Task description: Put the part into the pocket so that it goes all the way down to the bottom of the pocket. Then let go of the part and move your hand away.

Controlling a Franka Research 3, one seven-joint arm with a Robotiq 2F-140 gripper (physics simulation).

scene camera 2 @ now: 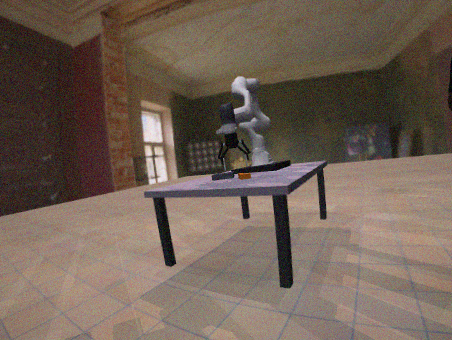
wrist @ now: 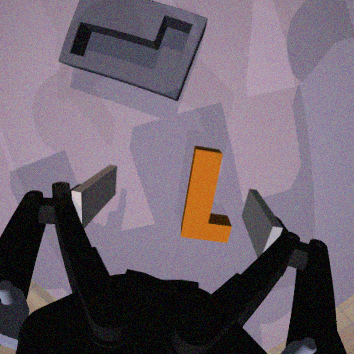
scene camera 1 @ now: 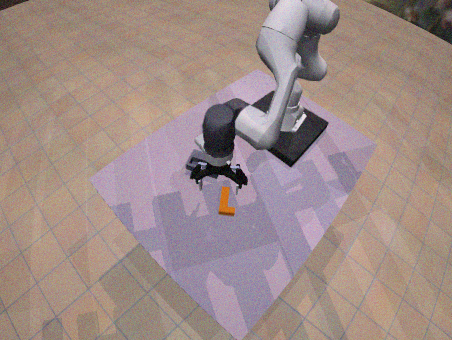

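Observation:
The part is an orange L-shaped block (scene camera 1: pixel 224 202) (scene camera 2: pixel 244 176) (wrist: pixel 200 195) lying flat on the table, apart from the pocket. The pocket is an L-shaped recess in a dark grey block (scene camera 1: pixel 191 163) (scene camera 2: pixel 222 176) (wrist: pixel 117 71). In the wrist view this block is at the upper left, turned relative to the part, and its recess is empty. In scene camera 1 the gripper partly hides it. My gripper (scene camera 1: pixel 219 188) (scene camera 2: pixel 236 169) (wrist: pixel 179 191) is open and empty, above the table. In the wrist view the part shows between the two fingers, nearer the right one.
The lilac table top (scene camera 1: pixel 200 295) (scene camera 2: pixel 215 192) carries the robot's black base plate (scene camera 1: pixel 295 150) (scene camera 2: pixel 280 165) behind the gripper, with the arm rising from it. Shadows fall across the table. A tiled floor (scene camera 1: pixel 60 90) surrounds it.

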